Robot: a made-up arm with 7 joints. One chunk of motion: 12 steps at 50 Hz.
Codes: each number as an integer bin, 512 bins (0 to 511) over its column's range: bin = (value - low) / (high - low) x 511, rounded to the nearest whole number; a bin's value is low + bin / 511 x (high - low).
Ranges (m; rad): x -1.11..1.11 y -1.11..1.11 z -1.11..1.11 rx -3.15..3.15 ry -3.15..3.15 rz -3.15..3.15
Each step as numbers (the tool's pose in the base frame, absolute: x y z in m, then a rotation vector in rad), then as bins.
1 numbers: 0.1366 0.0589 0.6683 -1.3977 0.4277 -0.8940
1 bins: 287 269 409 142 290 183
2 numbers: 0.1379 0.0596 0.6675 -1.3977 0.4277 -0.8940
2 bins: 287 269 409 142 290 183
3 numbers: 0.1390 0.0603 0.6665 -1.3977 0.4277 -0.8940
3 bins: 287 269 409 142 290 183
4 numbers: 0.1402 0.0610 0.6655 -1.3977 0.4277 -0.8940
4 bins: 288 270 409 142 290 183
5 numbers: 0.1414 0.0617 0.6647 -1.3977 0.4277 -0.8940
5 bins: 288 270 409 142 290 183
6 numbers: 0.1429 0.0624 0.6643 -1.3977 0.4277 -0.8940
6 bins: 288 270 408 142 290 183
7 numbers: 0.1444 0.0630 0.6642 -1.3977 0.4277 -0.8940
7 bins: 289 270 408 142 290 183
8 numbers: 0.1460 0.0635 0.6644 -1.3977 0.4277 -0.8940
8 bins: 289 270 408 142 290 183
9 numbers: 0.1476 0.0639 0.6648 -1.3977 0.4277 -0.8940
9 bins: 289 270 409 142 290 183
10 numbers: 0.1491 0.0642 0.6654 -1.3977 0.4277 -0.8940
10 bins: 290 270 409 142 290 183
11 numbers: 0.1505 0.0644 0.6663 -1.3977 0.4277 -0.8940
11 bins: 290 270 409 142 290 183
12 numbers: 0.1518 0.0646 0.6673 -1.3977 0.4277 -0.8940
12 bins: 290 270 409 142 290 183
